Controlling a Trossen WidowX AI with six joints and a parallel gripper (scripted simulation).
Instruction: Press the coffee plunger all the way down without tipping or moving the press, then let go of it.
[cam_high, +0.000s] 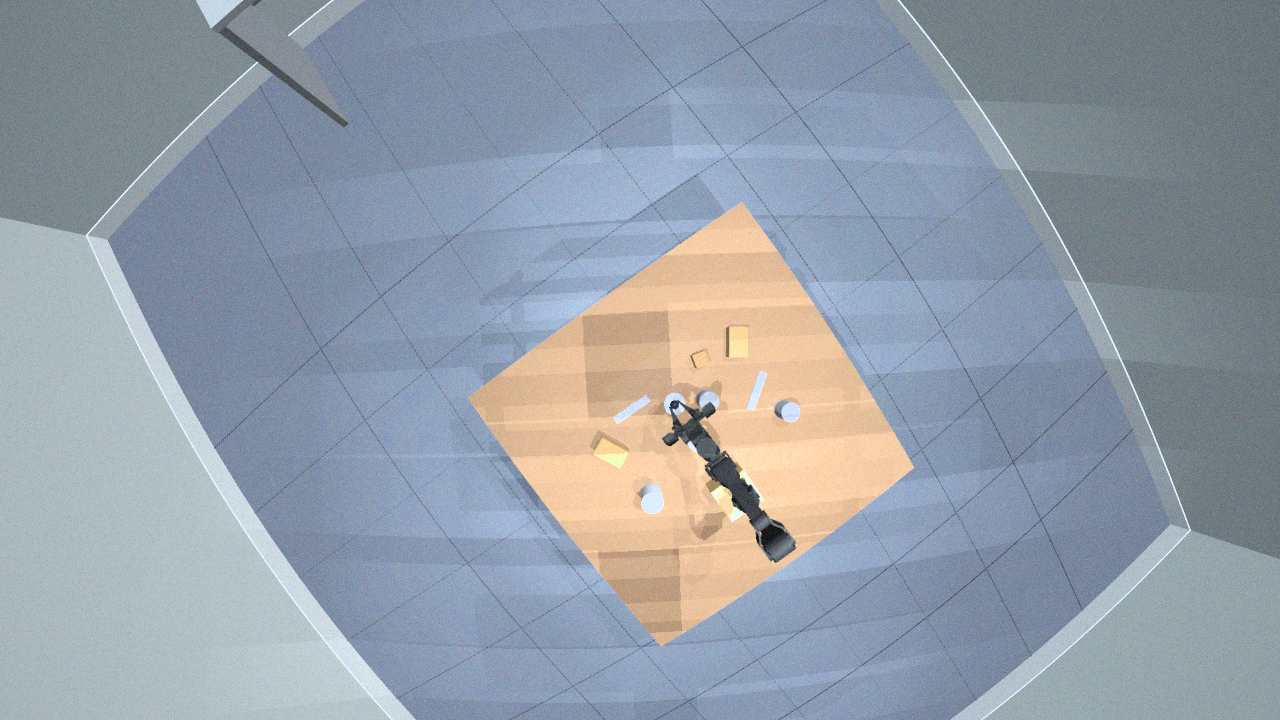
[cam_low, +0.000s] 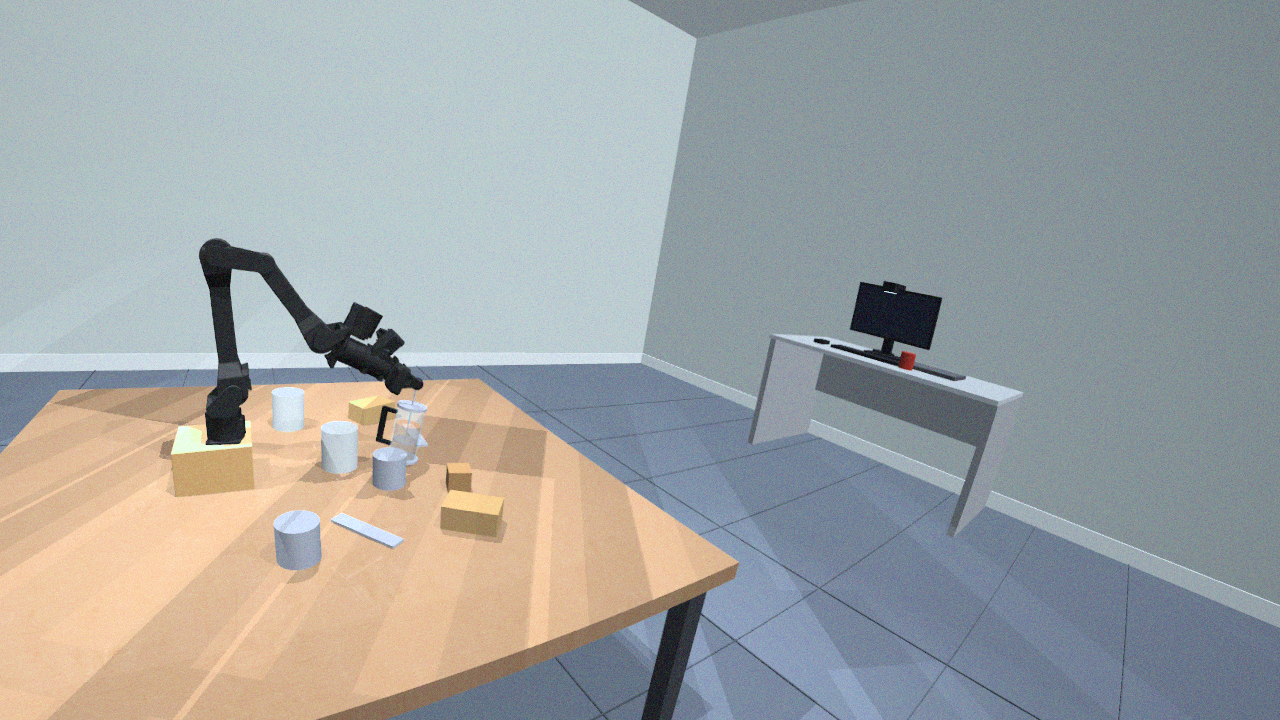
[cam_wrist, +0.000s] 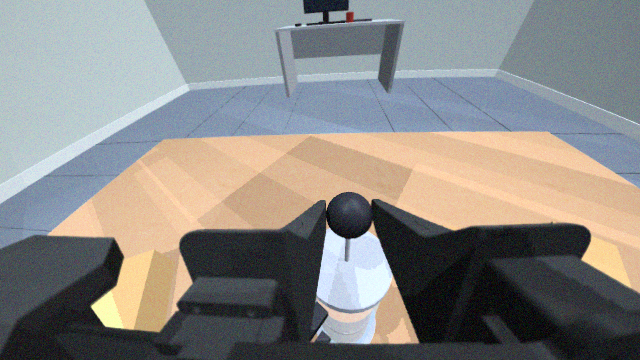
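Right now my gripper tip is 9 cm above the coffee press and 4 cm past it.
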